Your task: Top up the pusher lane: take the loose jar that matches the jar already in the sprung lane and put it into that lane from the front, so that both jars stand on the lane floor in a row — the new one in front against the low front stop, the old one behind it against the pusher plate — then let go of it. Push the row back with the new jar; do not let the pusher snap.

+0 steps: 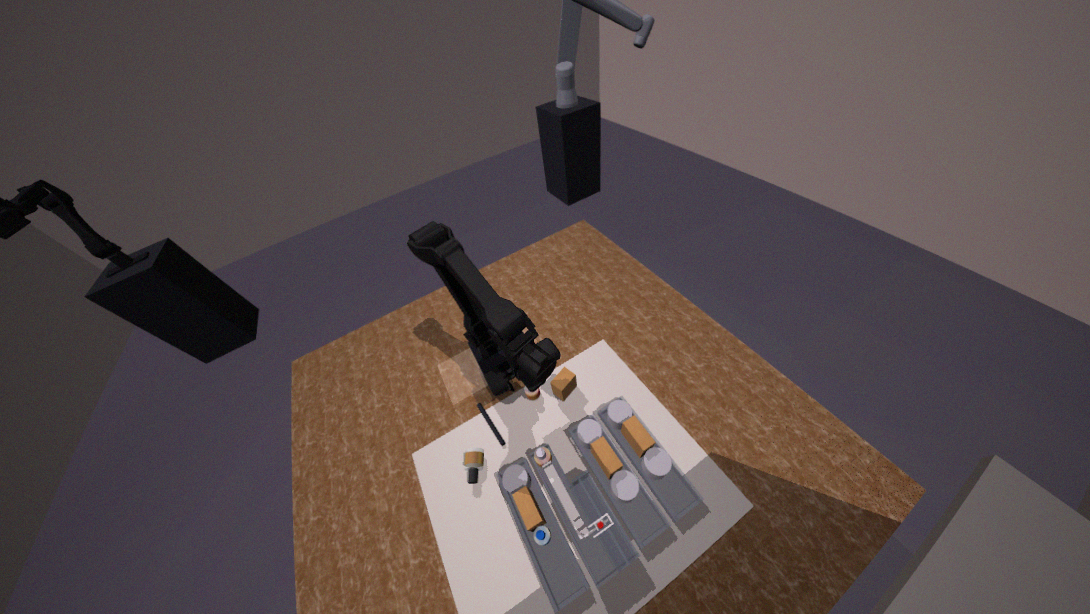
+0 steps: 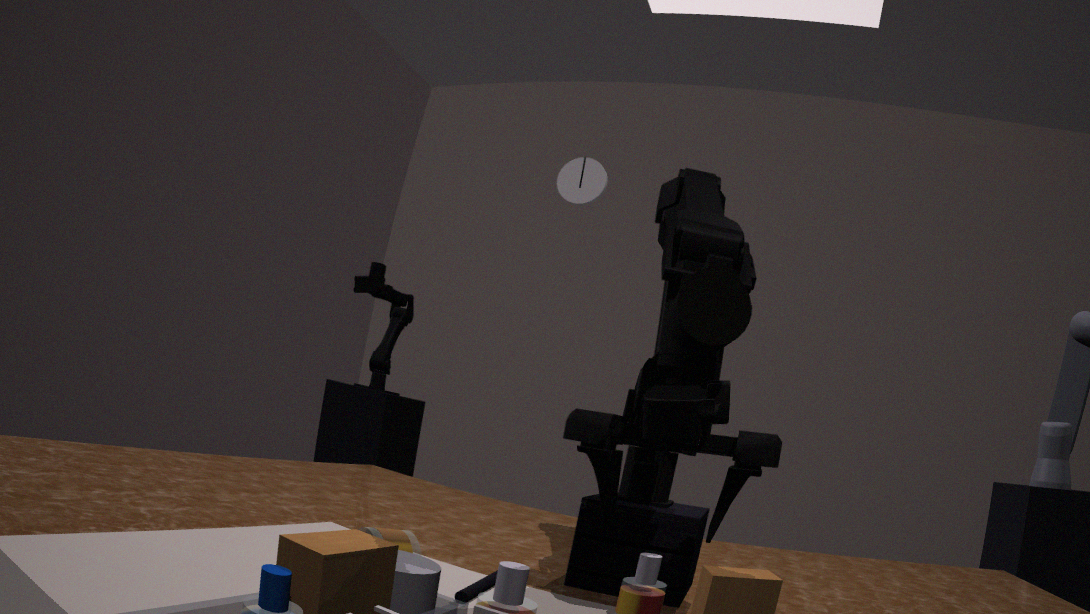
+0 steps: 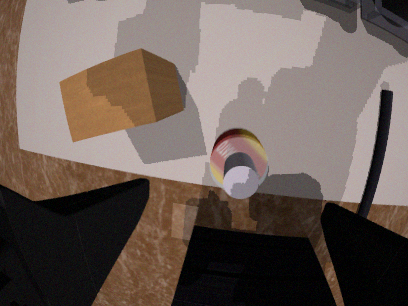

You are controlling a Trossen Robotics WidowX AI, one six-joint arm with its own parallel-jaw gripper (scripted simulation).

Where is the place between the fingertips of my gripper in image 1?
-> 528, 380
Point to a white mat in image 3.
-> At 309, 87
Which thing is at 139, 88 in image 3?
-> A brown cube.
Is my gripper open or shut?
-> Open.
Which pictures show my gripper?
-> Image 1, image 2 and image 3: all of them.
